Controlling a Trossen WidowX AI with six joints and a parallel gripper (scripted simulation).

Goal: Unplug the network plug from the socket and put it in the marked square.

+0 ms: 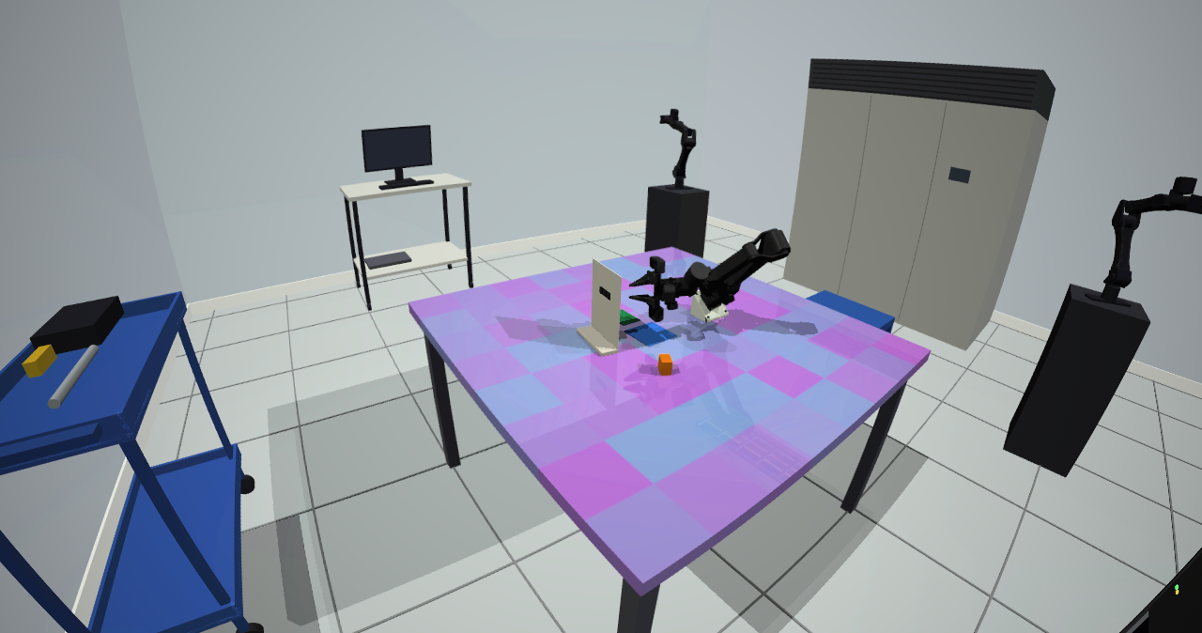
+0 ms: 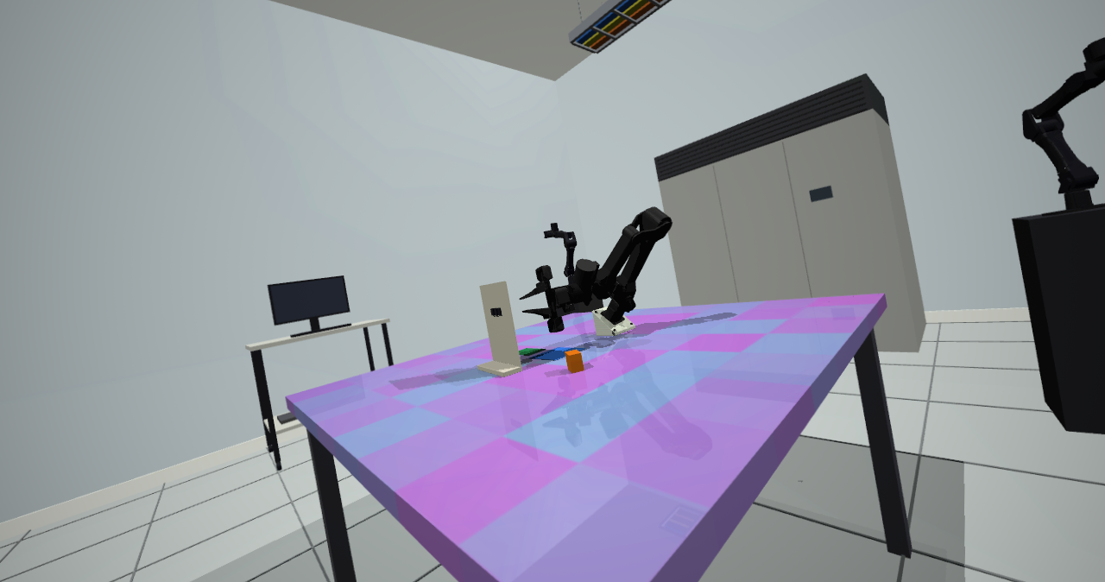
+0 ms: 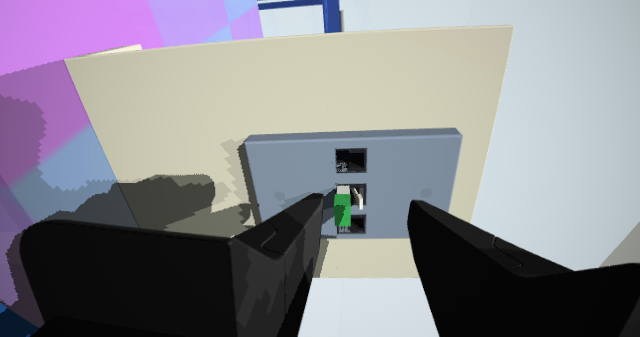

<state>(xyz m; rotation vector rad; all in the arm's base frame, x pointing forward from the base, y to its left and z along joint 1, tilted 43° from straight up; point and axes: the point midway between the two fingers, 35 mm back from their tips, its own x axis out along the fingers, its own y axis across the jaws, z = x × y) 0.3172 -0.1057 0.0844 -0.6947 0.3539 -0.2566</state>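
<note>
The green plug is 40 mm ahead of my gripper tip, 40 mm to the right of it and 10 mm below it. Round my gripper tip: upright panel: 60 mm ahead, 40 mm to the right, 60 mm below; thin white tab: 40 mm ahead, 40 mm to the right; blue square: 90 mm behind, 10 mm to the left, 160 mm below.
</note>
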